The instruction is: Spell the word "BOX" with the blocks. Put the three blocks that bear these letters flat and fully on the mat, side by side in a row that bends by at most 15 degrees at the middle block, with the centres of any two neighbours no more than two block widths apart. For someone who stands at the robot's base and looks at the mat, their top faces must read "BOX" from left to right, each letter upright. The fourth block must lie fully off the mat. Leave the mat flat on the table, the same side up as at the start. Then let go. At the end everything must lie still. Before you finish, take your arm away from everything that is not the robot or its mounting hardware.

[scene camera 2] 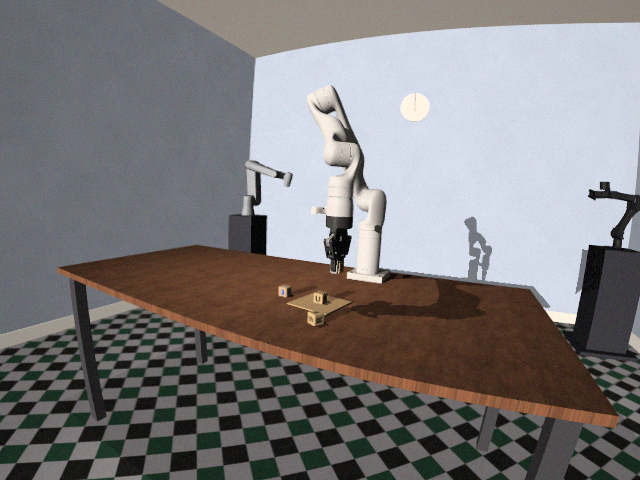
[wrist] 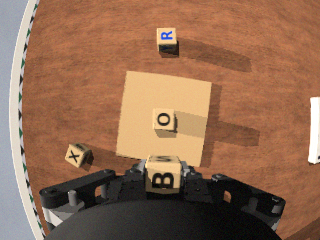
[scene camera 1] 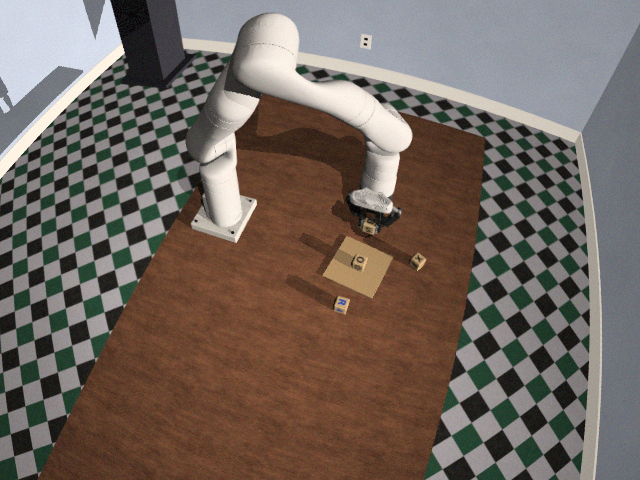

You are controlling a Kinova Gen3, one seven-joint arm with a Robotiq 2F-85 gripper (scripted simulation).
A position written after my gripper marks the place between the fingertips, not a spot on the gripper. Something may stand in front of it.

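Tan mat (scene camera 1: 339, 270) (wrist: 143, 92). My gripper (scene camera 2: 336, 272) (wrist: 162, 169).
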